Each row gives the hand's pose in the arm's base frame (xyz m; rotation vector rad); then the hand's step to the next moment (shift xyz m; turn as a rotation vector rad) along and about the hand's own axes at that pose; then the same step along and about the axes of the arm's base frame.
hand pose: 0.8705 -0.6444 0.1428 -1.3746 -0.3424 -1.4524
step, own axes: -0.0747 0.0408 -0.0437 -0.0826 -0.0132 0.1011
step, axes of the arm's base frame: -0.0074 -0.0149 -0.0942 0.0266 0.1238 -0.0345
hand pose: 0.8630 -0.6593 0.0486 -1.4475 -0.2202 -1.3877
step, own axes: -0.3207 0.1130 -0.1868 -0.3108 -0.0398 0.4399
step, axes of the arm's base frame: -0.1288 -0.0248 -0.3651 0.1435 0.5065 -0.1207
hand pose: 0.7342 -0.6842 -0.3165 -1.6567 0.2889 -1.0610
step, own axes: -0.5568 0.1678 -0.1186 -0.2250 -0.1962 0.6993
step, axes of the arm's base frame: -0.3540 0.2258 -0.4194 0.3393 0.6781 0.0563
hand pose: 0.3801 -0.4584 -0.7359 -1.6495 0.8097 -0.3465
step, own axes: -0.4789 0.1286 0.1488 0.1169 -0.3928 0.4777
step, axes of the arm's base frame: -0.2891 0.4249 -0.0622 0.5068 0.2949 0.2288
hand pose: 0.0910 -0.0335 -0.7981 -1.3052 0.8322 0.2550
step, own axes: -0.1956 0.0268 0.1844 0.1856 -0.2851 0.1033
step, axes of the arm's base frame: -0.0787 0.2312 0.1154 0.3414 -0.0374 0.0921
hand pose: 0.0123 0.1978 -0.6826 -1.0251 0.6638 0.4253
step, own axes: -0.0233 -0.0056 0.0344 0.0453 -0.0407 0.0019
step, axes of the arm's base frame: -0.0031 0.0273 0.0316 0.0586 -0.0163 -0.0042
